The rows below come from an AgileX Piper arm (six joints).
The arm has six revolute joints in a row. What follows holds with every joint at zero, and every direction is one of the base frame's. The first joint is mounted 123.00 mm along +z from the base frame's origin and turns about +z. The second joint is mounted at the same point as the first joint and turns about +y. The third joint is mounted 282.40 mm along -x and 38.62 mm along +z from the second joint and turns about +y. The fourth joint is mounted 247.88 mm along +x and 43.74 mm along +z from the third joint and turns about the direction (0.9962, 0, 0.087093). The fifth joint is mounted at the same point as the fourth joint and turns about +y. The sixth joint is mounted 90.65 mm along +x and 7.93 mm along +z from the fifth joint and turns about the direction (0.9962, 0, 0.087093). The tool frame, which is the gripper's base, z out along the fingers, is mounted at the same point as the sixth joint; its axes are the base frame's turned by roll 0.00, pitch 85.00 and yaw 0.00 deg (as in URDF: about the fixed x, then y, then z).
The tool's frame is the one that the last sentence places.
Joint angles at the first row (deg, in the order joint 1, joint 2, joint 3, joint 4, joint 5, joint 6):
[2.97, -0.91, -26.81, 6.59, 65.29, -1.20]
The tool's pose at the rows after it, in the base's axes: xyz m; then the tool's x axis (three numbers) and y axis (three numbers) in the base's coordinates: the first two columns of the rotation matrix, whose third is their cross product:
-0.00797 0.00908 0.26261 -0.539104 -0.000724 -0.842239 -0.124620 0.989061 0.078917
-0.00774 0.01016 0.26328 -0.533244 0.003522 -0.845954 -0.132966 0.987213 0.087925
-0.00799 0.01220 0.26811 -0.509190 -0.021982 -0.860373 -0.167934 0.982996 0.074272
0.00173 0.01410 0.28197 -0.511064 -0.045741 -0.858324 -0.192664 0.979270 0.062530
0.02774 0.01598 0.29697 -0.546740 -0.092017 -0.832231 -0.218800 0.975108 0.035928
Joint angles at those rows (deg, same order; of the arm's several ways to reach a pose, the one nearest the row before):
[2.97, -0.91, -26.81, 6.59, 65.29, -1.20]
[2.97, -0.91, -26.81, 7.36, 64.87, -1.34]
[2.96, -0.64, -27.52, 8.86, 64.04, -3.65]
[2.96, 4.04, -29.74, 10.02, 62.09, -5.85]
[2.97, 13.25, -32.23, 10.78, 58.53, -9.37]

